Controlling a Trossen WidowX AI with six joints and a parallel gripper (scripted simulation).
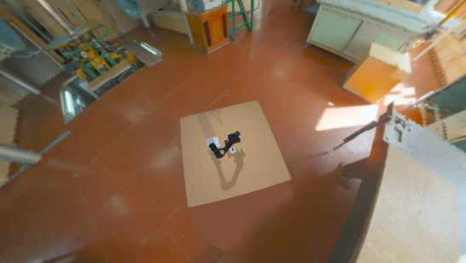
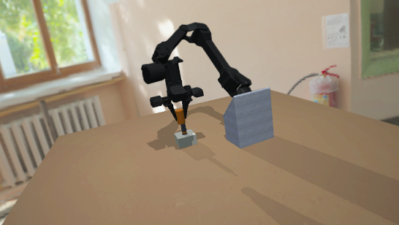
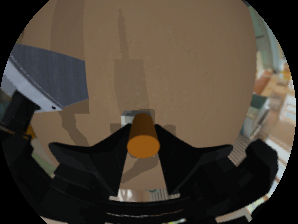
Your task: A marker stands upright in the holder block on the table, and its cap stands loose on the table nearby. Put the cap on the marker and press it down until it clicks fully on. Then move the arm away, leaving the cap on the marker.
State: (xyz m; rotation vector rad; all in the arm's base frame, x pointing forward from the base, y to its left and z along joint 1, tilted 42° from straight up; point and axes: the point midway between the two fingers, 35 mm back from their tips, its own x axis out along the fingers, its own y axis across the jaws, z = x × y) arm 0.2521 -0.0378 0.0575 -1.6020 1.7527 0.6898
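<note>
My gripper tip is 100 mm above the grey holder block, 50 mm to the left of it and 20 mm past it. Also, from my gripper tip: orange cap: 10 mm above.
</note>
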